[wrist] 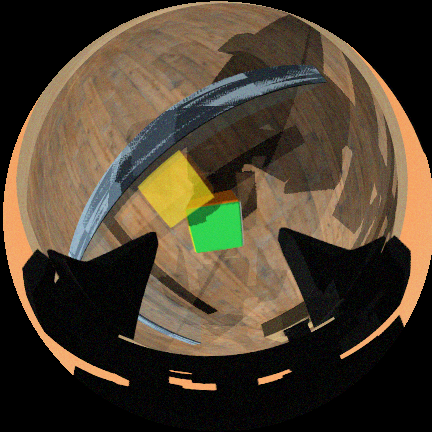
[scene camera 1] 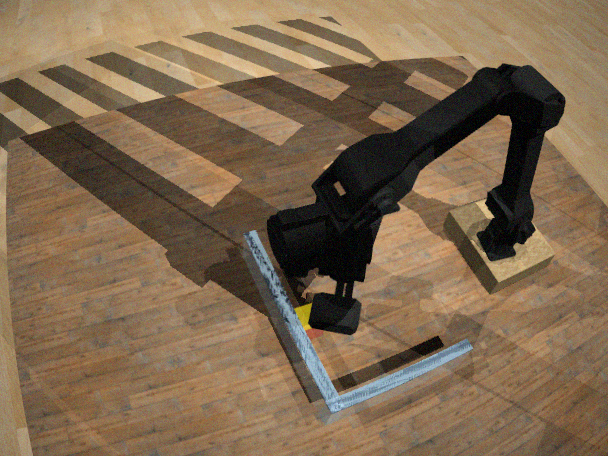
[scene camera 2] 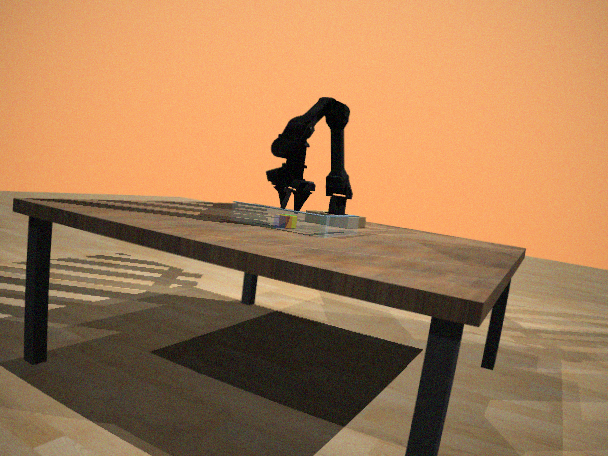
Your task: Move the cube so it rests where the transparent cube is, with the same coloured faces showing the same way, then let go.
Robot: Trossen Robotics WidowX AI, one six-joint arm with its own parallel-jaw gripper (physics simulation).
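Frame: origin at the arm's base, x right, y back, z down, level; metres.
Where they show: gripper, fingertip midpoint: [wrist: 218, 236] [scene camera 1: 333, 300]; arm's base at its link origin: [wrist: 295, 327] [scene camera 1: 496, 244] [scene camera 2: 336, 214].
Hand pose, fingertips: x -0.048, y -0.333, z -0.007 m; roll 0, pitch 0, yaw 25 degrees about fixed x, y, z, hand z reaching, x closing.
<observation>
Each offset is from my fingertips to the top centre of the thing. "spot": to the spot under its first point. Level surfaces: height alone.
The solid cube [wrist: 216, 229] [scene camera 2: 293, 221] has a green top, with an orange side towards the long wall and a thin yellow side edge in the wrist view. The transparent cube {dz +0.009, dx -0.014, dy -0.041 m} [wrist: 172, 192] [scene camera 1: 303, 317] has a yellow top and stands beside it at the wall, turned differently. Their outlines overlap at a corner in the wrist view. A reddish side of the transparent cube shows in scene camera 1. My gripper [scene camera 1: 322, 312] [scene camera 2: 291, 208] [wrist: 218, 236] is open and empty, pointing down just above the solid cube, one finger to each side. The near finger hides the solid cube in scene camera 1.
A low clear L-shaped wall with a bluish top edge has a long side {spot: dz -0.011, dx +0.004, dy -0.072 m} [scene camera 1: 285, 302] [wrist: 150, 142] behind the transparent cube and a shorter side {spot: dz -0.011, dx -0.154, dy +0.060 m} [scene camera 1: 405, 378] [wrist: 167, 332]. My arm's base stands on a pale block [scene camera 1: 529, 266]. Striped shadows cross the wooden table {dz +0.049 m} [scene camera 2: 425, 260].
</observation>
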